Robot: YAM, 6 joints.
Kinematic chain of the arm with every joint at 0, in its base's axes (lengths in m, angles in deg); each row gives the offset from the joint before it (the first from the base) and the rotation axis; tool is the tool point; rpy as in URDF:
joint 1: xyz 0 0 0.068 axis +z
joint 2: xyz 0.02 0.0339 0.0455 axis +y
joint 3: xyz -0.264 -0.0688 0 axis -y
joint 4: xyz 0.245 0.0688 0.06 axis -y
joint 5: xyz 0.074 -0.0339 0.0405 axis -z
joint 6: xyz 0.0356 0 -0.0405 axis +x
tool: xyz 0 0 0 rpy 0 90 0
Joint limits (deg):
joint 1: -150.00..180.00
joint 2: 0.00..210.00
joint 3: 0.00..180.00
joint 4: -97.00..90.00
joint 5: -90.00..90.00
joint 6: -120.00..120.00
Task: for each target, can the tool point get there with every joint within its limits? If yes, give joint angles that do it. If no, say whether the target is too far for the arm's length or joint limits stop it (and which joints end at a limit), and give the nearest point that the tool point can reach.
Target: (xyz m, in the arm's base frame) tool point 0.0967 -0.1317 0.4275
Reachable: yes | joints -52.11 43.83 56.29 -2.04 7.38 74.08
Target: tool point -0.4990 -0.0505 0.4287
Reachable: yes | joints 9.22 29.78 161.85 20.84 -57.70 -10.00
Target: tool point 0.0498 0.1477 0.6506
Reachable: yes | joints -104.71 50.77 142.74 -35.64 -17.46 -35.49
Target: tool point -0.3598 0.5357 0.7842
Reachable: no: too far | nearest point -0.2491 0.3709 0.5713 | short by 0.291 m
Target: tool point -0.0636 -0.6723 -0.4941
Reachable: no: too far | nearest point -0.0462 -0.4881 -0.2878 | short by 0.277 m
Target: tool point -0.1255 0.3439 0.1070
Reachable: yes | joints 105.08 114.56 51.00 26.78 -63.12 -34.29
